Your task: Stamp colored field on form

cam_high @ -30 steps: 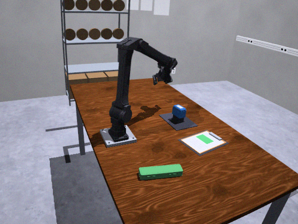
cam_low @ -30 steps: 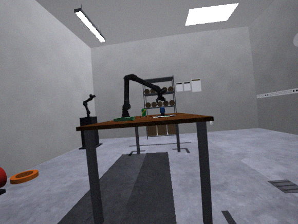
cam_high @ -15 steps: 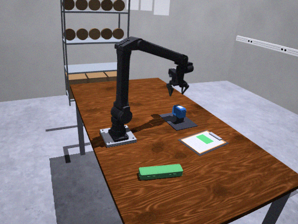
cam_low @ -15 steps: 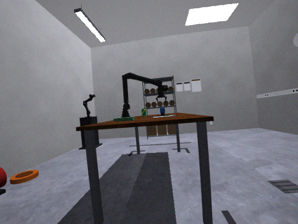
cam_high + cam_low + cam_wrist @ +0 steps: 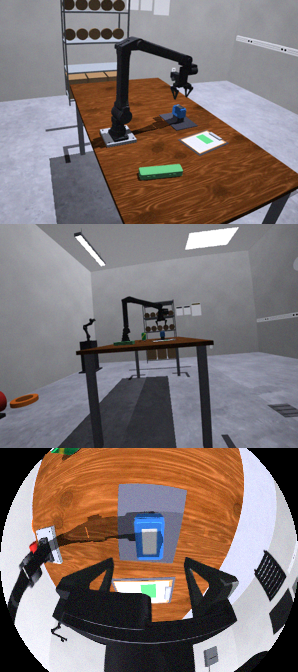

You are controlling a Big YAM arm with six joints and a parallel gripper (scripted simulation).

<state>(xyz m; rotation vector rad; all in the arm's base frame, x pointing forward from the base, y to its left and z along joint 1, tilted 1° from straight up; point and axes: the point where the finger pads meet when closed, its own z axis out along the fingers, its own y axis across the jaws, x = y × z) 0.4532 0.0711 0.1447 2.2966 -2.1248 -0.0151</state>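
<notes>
Now: the stamp 12 cm below my hand. Round my hand: mat: 17 cm below; form: 28 cm to the right, 17 cm below, 1 cm ahead.
</notes>
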